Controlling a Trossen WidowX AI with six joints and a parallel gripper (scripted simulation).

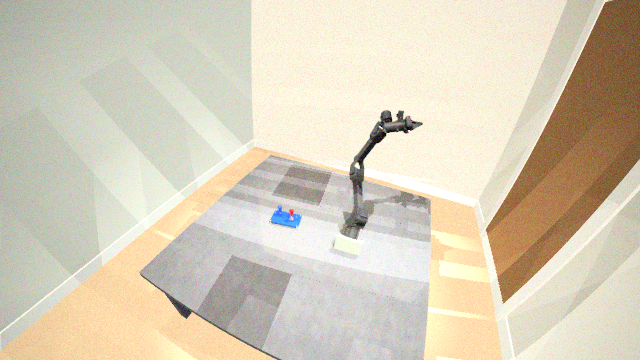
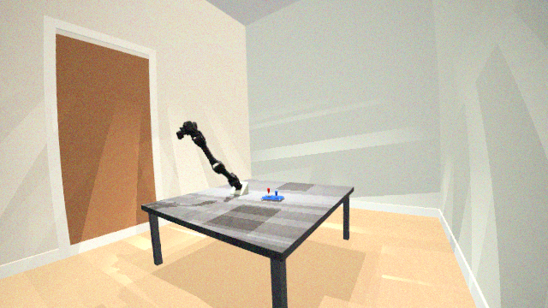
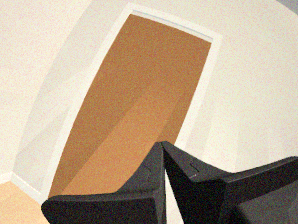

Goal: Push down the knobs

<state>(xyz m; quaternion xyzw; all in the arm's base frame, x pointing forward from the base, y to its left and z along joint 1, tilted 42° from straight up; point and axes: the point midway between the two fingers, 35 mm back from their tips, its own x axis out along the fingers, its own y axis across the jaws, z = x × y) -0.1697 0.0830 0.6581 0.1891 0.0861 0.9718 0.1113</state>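
Right now the red knob is 61 cm ahead of my gripper tip, 30 cm to the left of it and 52 cm below it. The rest, counted from my gripper tip: blue knob 68 cm ahead, 27 cm to the left, 53 cm below.
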